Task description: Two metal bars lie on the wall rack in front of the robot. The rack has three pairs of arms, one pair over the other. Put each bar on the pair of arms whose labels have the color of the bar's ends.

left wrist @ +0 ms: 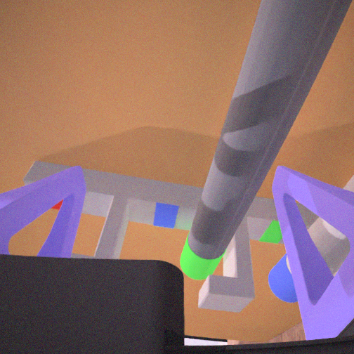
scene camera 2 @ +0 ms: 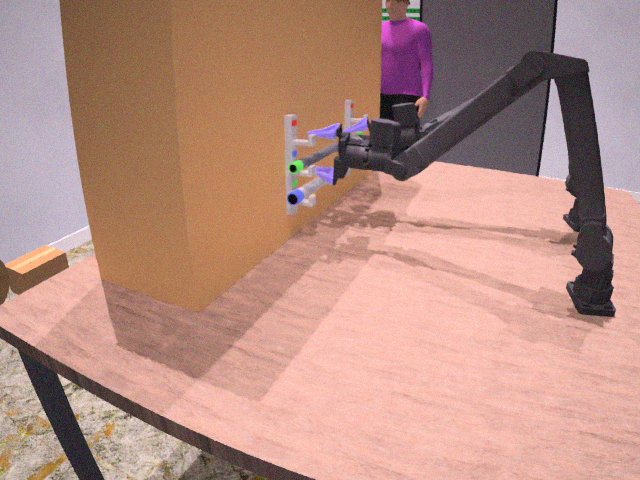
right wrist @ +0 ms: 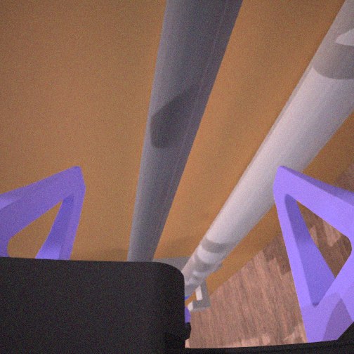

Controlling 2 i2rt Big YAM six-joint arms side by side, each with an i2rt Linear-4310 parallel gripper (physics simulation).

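Places are measured from the left arm's base along level axes (x ahead, y left, z up), in millimetres.
Where they show: left gripper, fingertip midpoint: (scene camera 2: 307,151); left arm's base at its link origin: (scene camera 2: 589,301).
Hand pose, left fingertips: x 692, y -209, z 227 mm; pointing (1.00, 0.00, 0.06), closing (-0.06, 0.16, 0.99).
Things, the pixels of their top centre, and the offset from my left fingertips. Level surfaces: height alone.
- wall rack at its top centre: (scene camera 2: 300,115) dx +4, dy +50, dz +97 mm
- green-ended dark bar at its top centre: (scene camera 2: 332,144) dx -29, dy -160, dz -13 mm
- blue-ended pale bar at its top centre: (scene camera 2: 331,168) dx -30, dy -151, dz -83 mm
- wooden table at its surface level: dz -226 mm
Two grey uprights of the wall rack (scene camera 2: 288,139) (left wrist: 137,187) carry red, blue and green labels from top to bottom, each above its arm. The green-ended dark bar (scene camera 2: 317,155) (left wrist: 252,115) (right wrist: 172,120) lies on the middle, blue-labelled arms. The blue-ended pale bar (scene camera 2: 312,187) (right wrist: 260,180) lies below it on the bottom, green-labelled arms. My left gripper (scene camera 2: 313,152) (left wrist: 178,176) is wide open, its fingers above and below the dark bar. My right gripper (right wrist: 178,176) is wide open around the dark bar's line; in the scene view it is partly hidden behind the left.
The rack is fixed to a tall brown block (scene camera 2: 232,155) standing on the wooden table (scene camera 2: 413,361). The red-labelled top arm (scene camera 2: 303,141) of the near upright holds no bar. The pale bar passes close to the lower fingers. A person (scene camera 2: 405,56) stands behind the table.
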